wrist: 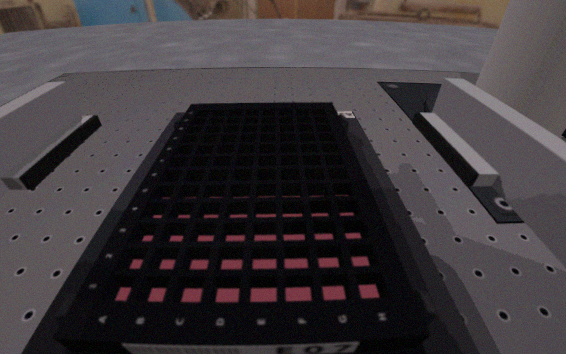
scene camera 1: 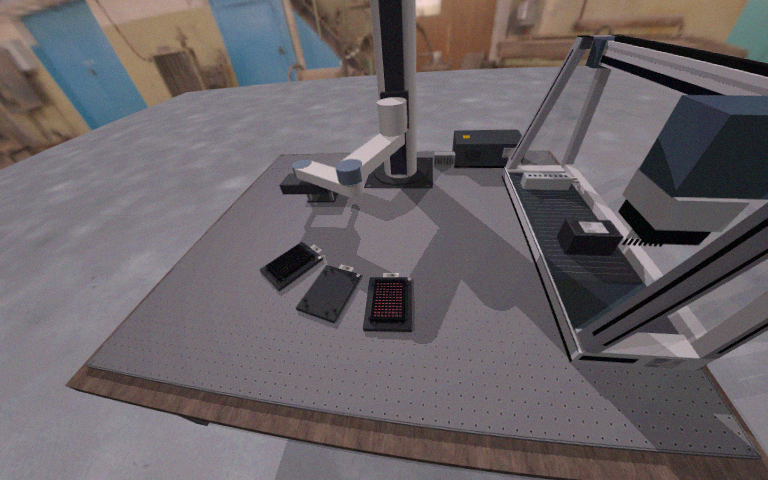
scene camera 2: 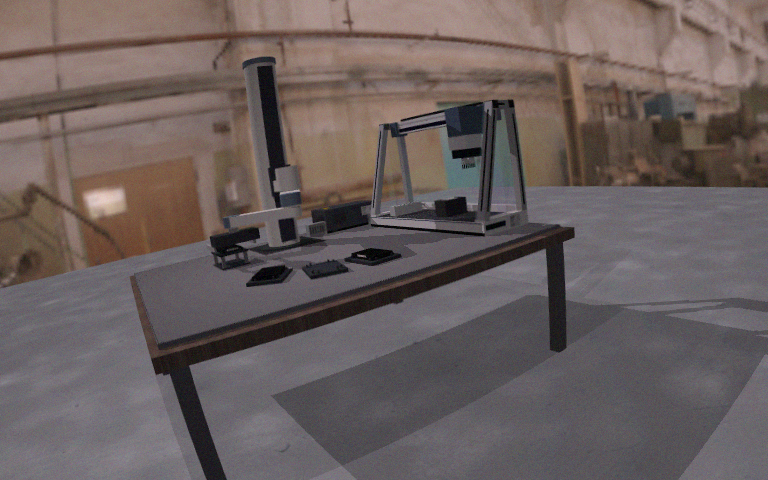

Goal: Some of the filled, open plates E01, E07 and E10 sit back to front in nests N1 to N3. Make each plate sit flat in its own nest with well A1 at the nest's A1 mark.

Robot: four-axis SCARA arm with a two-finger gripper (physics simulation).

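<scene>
My gripper (wrist: 254, 98) (scene camera 1: 314, 191) (scene camera 2: 232, 246) is open, its fingers standing off both long sides of plate E07 (wrist: 265, 250). E07 lies in a raised, legged stand (wrist: 420, 260) (scene camera 2: 222, 262). Its A and 1 labels meet at the near left corner in the wrist view; the stand's A1 mark (wrist: 346, 115) is at the far right. In scene camera 1, a dark-welled plate (scene camera 1: 292, 260) lies in the left nest (scene camera 1: 279, 284), the middle nest (scene camera 1: 330, 294) holds no plate, and a pink-welled plate (scene camera 1: 388, 298) lies in the right nest (scene camera 1: 388, 326). Their labels and A1 wells are unreadable.
The arm's column (scene camera 1: 411, 101) (scene camera 2: 259, 113) stands behind the nests. A dark box (scene camera 1: 487, 148) (scene camera 2: 341, 216) is beside it. At the right, a framed gantry machine (scene camera 1: 546, 283) (scene camera 2: 487, 186) holds a white rack (scene camera 1: 546, 182) and a black block (scene camera 1: 589, 240) on its deck.
</scene>
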